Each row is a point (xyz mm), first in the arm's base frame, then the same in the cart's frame.
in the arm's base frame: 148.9 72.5 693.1
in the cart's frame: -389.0 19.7 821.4
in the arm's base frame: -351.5 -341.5 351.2
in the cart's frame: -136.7 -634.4 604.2
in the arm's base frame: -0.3 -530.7 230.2
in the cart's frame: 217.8 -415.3 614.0
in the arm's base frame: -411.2 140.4 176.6
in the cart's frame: -478.8 -480.6 249.8
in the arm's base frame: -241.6 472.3 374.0
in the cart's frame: -751.1 -167.1 323.2
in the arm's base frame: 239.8 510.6 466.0
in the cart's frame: -608.8 284.3 456.1
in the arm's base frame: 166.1 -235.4 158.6
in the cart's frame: 82.5 -138.2 456.0
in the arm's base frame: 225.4 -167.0 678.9
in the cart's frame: -157.6 -21.5 911.7
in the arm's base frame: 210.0 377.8 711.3
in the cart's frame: -614.7 213.3 727.4
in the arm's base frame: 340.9 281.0 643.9
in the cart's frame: -452.5 281.7 720.9
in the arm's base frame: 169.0 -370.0 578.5
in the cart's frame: 21.5 -169.9 891.5
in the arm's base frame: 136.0 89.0 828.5
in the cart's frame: -462.8 24.3 936.7
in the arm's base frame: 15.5 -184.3 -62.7
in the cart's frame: 65.5 -263.1 214.4
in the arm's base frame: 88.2 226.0 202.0
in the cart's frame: -339.5 4.0 305.9
